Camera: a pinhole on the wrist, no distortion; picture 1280 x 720 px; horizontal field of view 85.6 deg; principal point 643.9 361.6 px. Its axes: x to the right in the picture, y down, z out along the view. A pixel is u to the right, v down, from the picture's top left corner.
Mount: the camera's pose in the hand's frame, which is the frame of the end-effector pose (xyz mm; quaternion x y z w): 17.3 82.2 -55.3 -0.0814 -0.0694 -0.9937 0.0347
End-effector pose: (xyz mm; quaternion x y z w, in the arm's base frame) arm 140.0 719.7 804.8 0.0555 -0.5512 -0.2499 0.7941
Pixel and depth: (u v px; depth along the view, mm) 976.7 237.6 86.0
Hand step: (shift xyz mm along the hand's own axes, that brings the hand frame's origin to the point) -11.2 107.4 33.6
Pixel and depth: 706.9 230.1 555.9
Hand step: 46.2 263.6 482.3
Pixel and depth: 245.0 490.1 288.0
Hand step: 230.4 80.2 205.5
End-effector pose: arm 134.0 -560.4 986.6 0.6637 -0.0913 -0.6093 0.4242
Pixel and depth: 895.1 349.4 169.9
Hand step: -17.1 106.0 120.6
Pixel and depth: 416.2 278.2 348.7
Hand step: 181.7 180.5 260.7
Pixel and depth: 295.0 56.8 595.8
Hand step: 385.8 444.7 442.0
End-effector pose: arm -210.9 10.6 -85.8 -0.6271 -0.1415 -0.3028 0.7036
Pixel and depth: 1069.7 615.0 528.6
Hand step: -204.7 -52.2 541.1
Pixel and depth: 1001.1 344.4 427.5
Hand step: -133.9 141.3 397.8
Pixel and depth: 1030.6 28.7 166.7
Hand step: -54.8 180.1 112.5
